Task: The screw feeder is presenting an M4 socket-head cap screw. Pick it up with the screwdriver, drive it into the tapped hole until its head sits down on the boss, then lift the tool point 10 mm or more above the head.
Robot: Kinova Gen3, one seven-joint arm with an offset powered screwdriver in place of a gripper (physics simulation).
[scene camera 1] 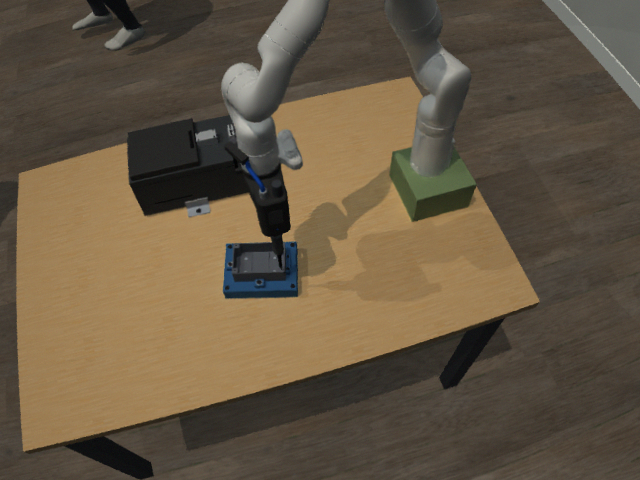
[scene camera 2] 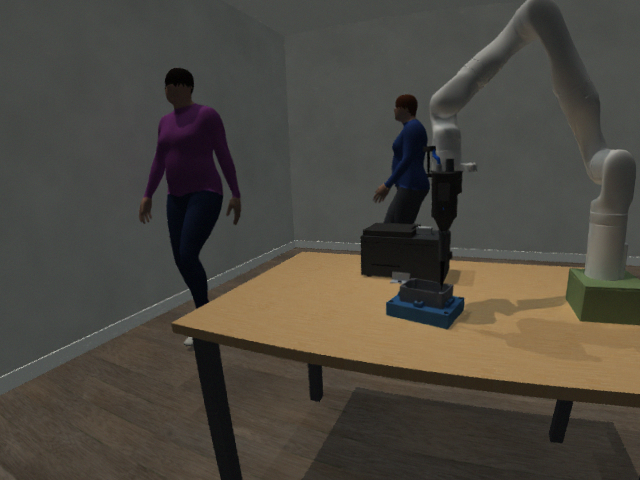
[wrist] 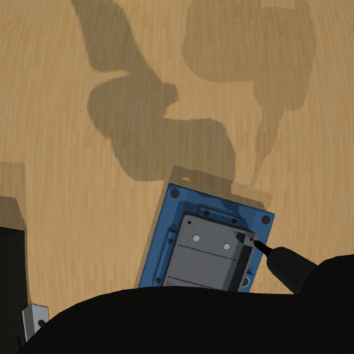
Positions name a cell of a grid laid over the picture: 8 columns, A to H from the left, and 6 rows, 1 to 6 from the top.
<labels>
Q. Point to a black screw feeder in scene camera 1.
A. C3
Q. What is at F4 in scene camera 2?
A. A black screw feeder.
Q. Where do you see a blue fixture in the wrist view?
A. At D4
</labels>
